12 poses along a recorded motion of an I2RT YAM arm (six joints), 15 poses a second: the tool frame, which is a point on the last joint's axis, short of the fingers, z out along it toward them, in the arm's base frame.
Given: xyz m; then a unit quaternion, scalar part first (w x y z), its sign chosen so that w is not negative.
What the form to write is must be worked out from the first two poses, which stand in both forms.
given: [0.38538, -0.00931, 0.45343, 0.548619, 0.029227, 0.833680, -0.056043]
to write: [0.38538, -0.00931, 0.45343, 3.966, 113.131, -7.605]
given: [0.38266, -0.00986, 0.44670, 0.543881, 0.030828, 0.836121, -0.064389]
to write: [0.38266, -0.00986, 0.44670, 4.192, 113.690, -8.755]
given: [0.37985, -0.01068, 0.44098, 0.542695, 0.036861, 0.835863, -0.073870]
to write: [0.37985, -0.01068, 0.44098, 5.015, 113.712, -10.049]
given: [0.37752, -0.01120, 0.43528, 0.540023, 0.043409, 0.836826, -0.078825]
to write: [0.37752, -0.01120, 0.43528, 5.912, 113.973, -10.736]
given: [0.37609, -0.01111, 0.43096, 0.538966, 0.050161, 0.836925, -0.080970]
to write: [0.37609, -0.01111, 0.43096, 6.835, 114.037, -11.033]
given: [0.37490, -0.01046, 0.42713, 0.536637, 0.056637, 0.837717, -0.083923]
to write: [0.37490, -0.01046, 0.42713, 7.725, 114.259, -11.446]
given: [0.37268, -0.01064, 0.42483, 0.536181, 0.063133, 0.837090, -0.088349]
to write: [0.37268, -0.01064, 0.42483, 8.613, 114.195, -12.053]
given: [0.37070, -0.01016, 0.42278, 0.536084, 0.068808, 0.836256, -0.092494]
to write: [0.37070, -0.01016, 0.42278, 9.387, 114.086, -12.618]
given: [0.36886, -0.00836, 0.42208, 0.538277, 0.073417, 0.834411, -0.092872]
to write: [0.36886, -0.00836, 0.42208, 10.007, 113.728, -12.658]
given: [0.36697, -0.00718, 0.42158, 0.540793, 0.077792, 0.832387, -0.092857]
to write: [0.36697, -0.00718, 0.42158, 10.592, 113.331, -12.643]
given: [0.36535, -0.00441, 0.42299, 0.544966, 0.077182, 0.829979, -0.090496]
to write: [0.36535, -0.00441, 0.42299, 10.490, 112.803, -12.299]
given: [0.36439, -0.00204, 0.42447, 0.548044, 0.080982, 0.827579, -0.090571]
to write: [0.36439, -0.00204, 0.42447, 10.992, 112.330, -12.294]
